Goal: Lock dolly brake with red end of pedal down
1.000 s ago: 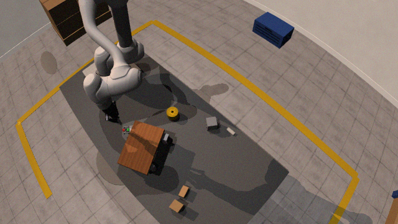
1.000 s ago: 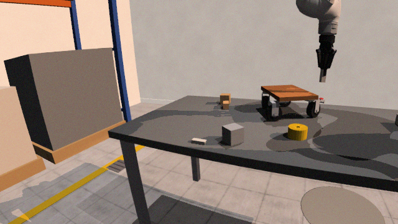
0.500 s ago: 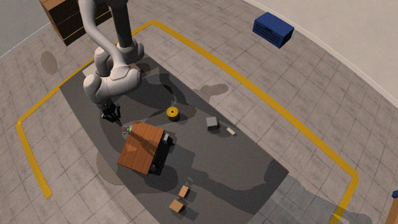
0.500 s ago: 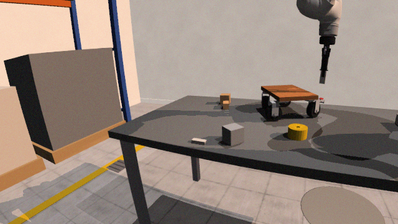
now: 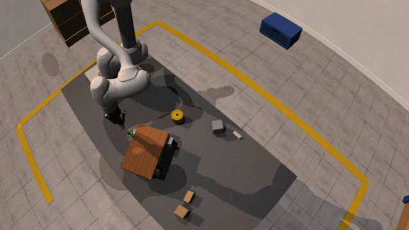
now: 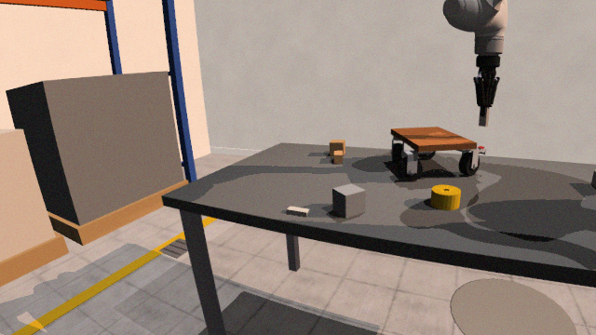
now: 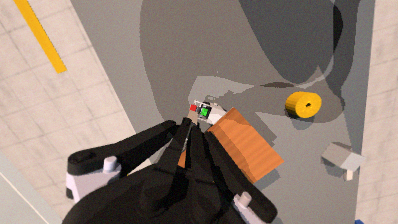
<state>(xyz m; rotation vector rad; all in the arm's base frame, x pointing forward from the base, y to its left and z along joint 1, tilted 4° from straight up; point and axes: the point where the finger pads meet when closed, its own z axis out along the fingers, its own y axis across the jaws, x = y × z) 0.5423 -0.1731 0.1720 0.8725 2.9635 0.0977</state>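
The brake pedal is 12 cm below my hand, 1 cm to the left of it and 1 cm ahead of it. Round my hand: grey cube (47 cm to the left, 32 cm ahead, 17 cm below); yellow cylinder (34 cm to the left, 18 cm below, 9 cm ahead); small pale block (53 cm to the left, 43 cm ahead, 19 cm below).
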